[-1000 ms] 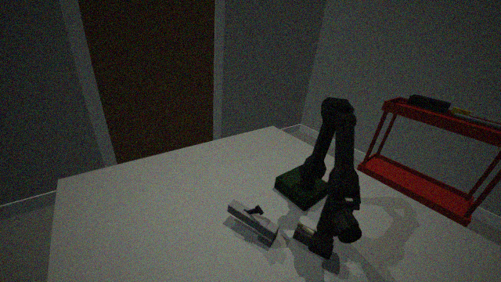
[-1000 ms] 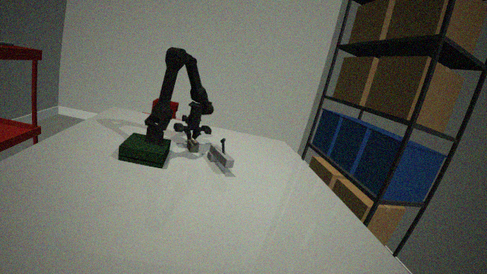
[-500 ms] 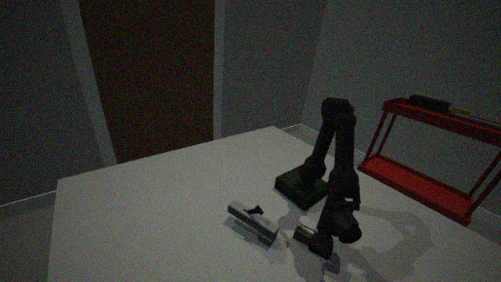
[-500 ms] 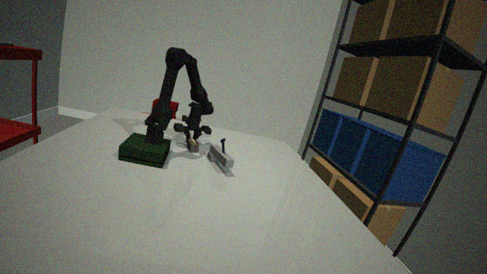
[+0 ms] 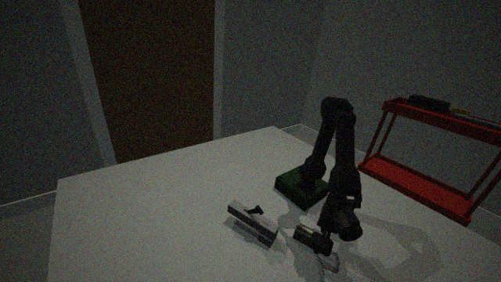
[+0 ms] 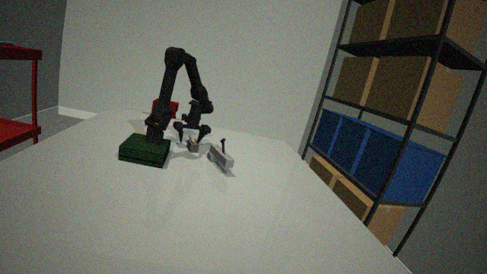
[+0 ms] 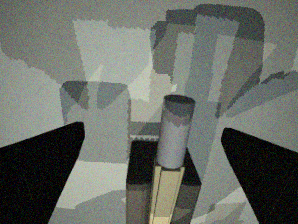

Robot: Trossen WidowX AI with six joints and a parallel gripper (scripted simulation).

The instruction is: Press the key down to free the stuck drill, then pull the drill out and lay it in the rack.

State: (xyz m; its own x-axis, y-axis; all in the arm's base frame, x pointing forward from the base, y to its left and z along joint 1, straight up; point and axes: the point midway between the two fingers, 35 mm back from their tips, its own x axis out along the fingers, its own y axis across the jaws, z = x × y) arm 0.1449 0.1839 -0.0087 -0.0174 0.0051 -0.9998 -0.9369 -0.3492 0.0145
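The drill is 3 cm to the right of my gripper tip, 3 cm above it and 2 cm ahead of it. Round my gripper tip: small dark key: 18 cm to the right, 15 cm ahead, 8 cm above; then long grey block: 18 cm to the right, 15 cm ahead, 3 cm above.
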